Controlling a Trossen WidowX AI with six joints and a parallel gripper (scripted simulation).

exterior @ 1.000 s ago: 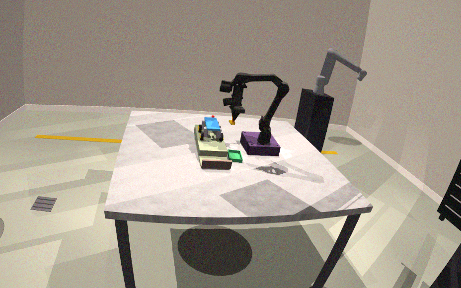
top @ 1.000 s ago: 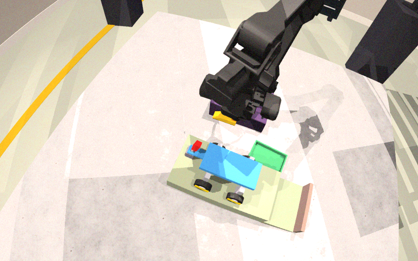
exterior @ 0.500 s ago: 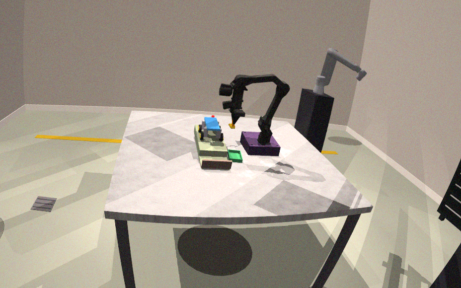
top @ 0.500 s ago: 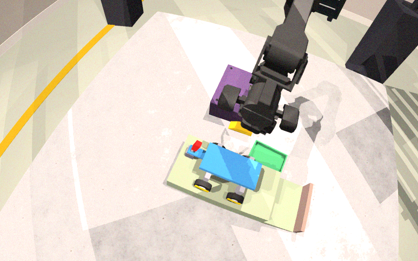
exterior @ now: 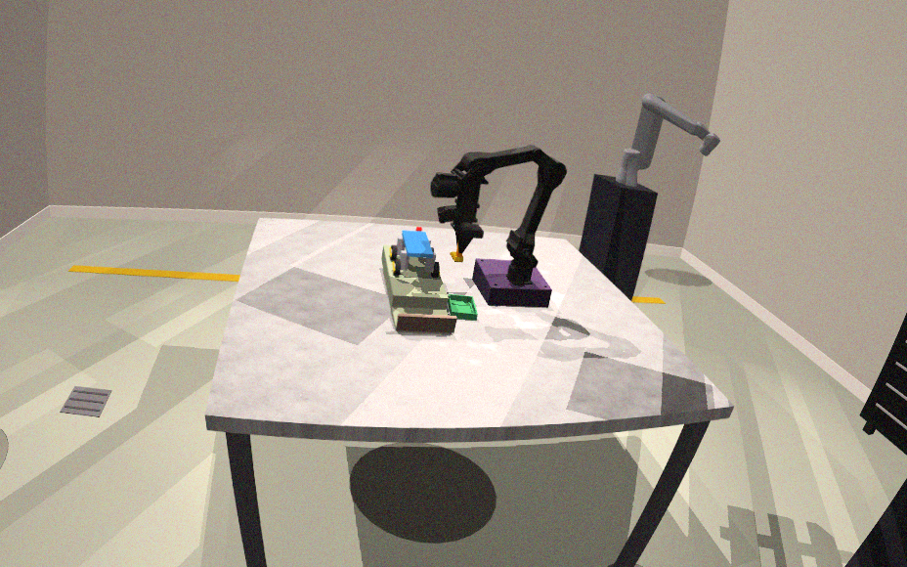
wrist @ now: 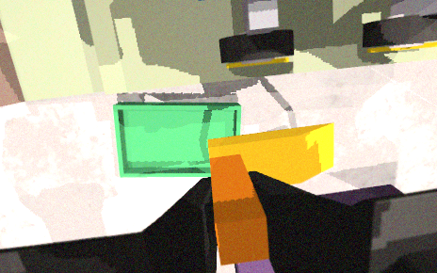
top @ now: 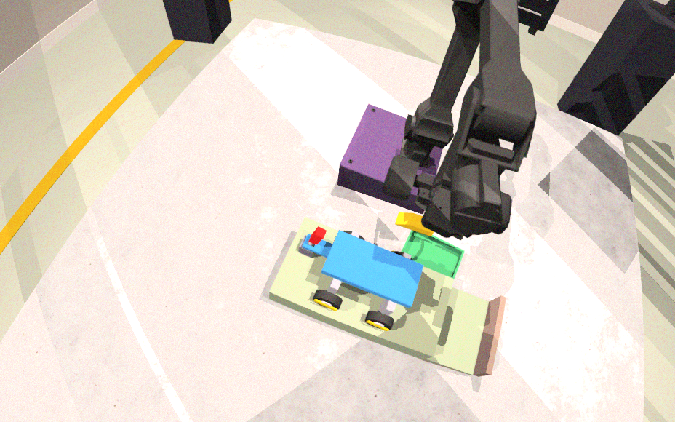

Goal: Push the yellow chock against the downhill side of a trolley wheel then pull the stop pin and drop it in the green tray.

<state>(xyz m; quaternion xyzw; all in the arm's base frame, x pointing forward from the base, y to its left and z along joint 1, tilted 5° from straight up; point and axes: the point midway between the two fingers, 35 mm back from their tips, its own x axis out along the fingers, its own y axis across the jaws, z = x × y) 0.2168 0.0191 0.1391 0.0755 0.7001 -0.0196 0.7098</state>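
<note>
Now: the red-headed stop pin 18 cm to the right of my gripper tip, 7 cm ahead of it and 3 cm below it. Round my gripper tip: blue trolley: 10 cm ahead, 9 cm to the right, 5 cm below; then pale green ramp: 11 cm below, 10 cm ahead, 8 cm to the right; then yellow chock: 2 cm to the right, 1 cm below.
</note>
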